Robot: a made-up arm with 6 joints. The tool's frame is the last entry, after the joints.
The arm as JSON. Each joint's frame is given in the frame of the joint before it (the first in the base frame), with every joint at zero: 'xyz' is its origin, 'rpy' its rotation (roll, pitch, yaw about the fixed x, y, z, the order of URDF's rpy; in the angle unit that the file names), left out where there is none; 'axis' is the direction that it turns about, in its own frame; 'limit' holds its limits. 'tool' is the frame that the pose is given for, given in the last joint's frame.
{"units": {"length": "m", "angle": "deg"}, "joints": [
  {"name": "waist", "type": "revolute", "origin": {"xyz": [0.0, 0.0, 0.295]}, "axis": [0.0, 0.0, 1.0], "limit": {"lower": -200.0, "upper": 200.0}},
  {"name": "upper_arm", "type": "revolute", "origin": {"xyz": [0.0, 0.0, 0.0], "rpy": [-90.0, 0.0, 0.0]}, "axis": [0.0, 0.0, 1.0], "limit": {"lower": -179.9, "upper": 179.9}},
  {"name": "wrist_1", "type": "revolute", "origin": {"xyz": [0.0, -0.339, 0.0], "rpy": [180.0, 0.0, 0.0]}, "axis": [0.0, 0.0, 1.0], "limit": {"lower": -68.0, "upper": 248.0}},
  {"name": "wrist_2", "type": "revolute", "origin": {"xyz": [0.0, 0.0, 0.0], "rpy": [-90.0, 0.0, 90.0]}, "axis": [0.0, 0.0, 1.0], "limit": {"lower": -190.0, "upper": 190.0}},
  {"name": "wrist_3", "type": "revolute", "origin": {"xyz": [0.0, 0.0, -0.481], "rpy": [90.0, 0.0, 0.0]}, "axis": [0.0, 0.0, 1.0], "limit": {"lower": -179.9, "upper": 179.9}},
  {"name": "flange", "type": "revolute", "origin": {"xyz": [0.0, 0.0, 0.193], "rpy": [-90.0, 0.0, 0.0]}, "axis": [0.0, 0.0, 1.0], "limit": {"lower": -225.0, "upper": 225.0}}
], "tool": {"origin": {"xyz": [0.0, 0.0, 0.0], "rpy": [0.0, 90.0, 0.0]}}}
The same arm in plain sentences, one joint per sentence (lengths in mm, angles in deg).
The arm has six revolute joints in a row. What follows holds with every joint at zero, and every direction is one of the base frame's. Joint 1 is mounted 295 mm along +z from the base frame's origin and rotates about +z, from -200 to 200 deg. Joint 2 is mounted at the same point as joint 1 and rotates about +y, from -179.9 to 179.9 deg. Joint 3 is mounted 339 mm along +z from joint 2 and rotates about -y, from -68 to 248 deg. Joint 4 is mounted at the same point as joint 3 and rotates about -x, from -190 to 190 deg. Joint 5 is mounted 481 mm along +x from joint 4 and rotates about -y, from -179.9 to 179.9 deg. Joint 6 is mounted 193 mm along -y from joint 5 and rotates about -x, from -225 to 225 deg. The tool frame, which is the frame that the pose is given for, is mounted at the same point as joint 6; its axes are parallel to the base frame's.
